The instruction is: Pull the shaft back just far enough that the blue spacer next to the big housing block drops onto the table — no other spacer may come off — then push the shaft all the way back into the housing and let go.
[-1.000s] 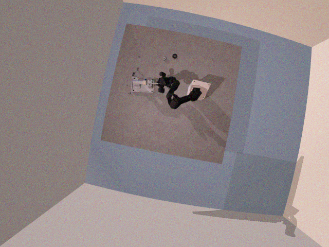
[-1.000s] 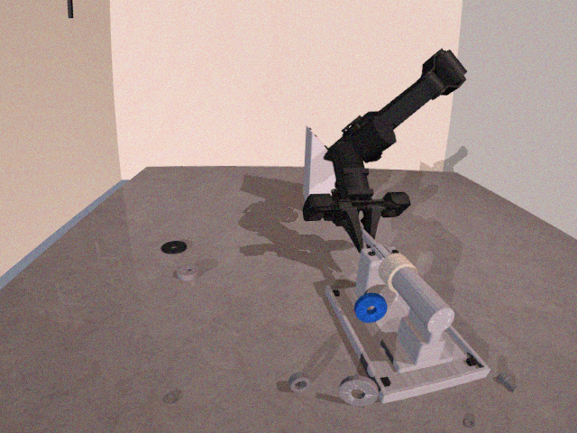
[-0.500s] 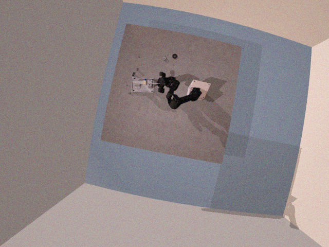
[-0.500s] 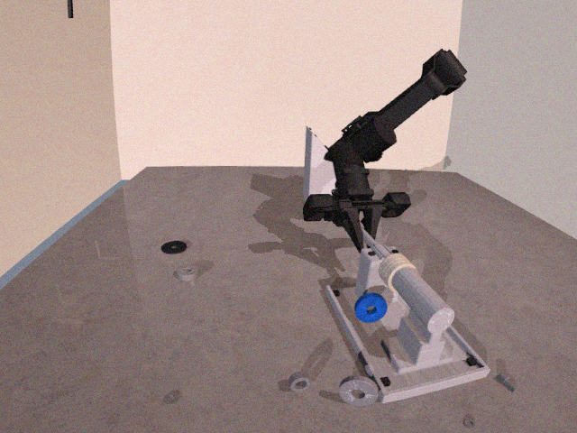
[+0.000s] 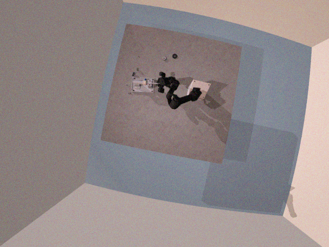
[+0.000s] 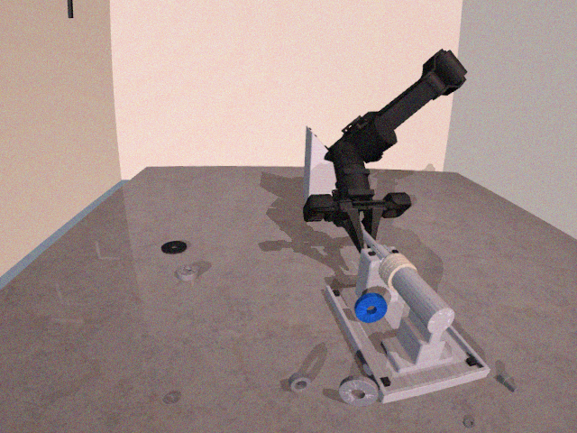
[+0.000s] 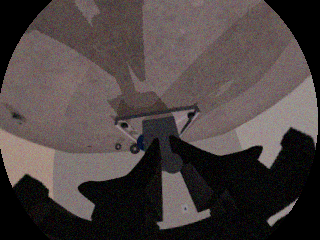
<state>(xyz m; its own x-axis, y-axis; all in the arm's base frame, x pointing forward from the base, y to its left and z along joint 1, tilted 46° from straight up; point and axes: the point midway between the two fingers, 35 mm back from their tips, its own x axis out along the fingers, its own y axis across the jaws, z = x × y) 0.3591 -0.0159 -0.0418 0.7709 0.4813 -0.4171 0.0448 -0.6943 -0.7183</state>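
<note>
Right now the thin shaft is 50 mm ahead of my gripper tip and 20 mm above it. Also, from my gripper tip: grey ring: 40 mm behind, 300 mm to the right, 50 mm below; then bolt: 270 mm ahead, 100 mm to the left, 50 mm below; then cream spacer: 110 mm ahead, 10 mm to the left, 20 mm above.
</note>
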